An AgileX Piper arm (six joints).
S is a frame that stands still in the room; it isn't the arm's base.
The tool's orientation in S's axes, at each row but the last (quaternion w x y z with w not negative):
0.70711, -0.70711, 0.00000, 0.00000
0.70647, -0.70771, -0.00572, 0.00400
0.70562, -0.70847, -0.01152, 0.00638
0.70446, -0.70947, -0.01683, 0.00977
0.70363, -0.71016, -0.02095, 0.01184
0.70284, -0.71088, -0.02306, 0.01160
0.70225, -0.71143, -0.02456, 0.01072
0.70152, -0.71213, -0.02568, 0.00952
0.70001, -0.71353, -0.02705, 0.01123
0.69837, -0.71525, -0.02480, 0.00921
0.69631, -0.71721, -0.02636, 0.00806
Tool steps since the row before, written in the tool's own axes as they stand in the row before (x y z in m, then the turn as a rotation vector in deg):
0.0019, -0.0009, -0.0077, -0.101, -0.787, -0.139
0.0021, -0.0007, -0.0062, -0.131, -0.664, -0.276
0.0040, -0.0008, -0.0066, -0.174, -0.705, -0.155
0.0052, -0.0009, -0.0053, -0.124, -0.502, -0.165
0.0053, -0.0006, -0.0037, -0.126, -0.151, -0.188
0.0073, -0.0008, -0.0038, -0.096, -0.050, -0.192
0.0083, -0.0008, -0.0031, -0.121, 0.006, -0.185
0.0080, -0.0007, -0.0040, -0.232, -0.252, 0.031
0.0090, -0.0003, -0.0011, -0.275, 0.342, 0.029
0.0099, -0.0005, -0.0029, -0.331, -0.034, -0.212
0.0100, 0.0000, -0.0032, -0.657, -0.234, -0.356
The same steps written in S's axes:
0.0019, -0.0077, 0.0009, -0.101, -0.139, 0.787
0.0022, -0.0062, 0.0007, -0.129, -0.277, 0.664
0.0042, -0.0065, 0.0009, -0.175, -0.157, 0.704
0.0054, -0.0051, 0.0010, -0.123, -0.166, 0.502
0.0055, -0.0034, 0.0007, -0.119, -0.192, 0.151
0.0075, -0.0034, 0.0010, -0.087, -0.196, 0.051
0.0084, -0.0027, 0.0010, -0.112, -0.191, -0.006
0.0082, -0.0036, 0.0009, -0.239, 0.023, 0.246
0.0090, -0.0006, 0.0005, -0.268, 0.008, -0.348
0.0100, -0.0024, 0.0008, -0.321, -0.227, 0.032
0.0101, -0.0027, 0.0003, -0.645, -0.381, 0.228

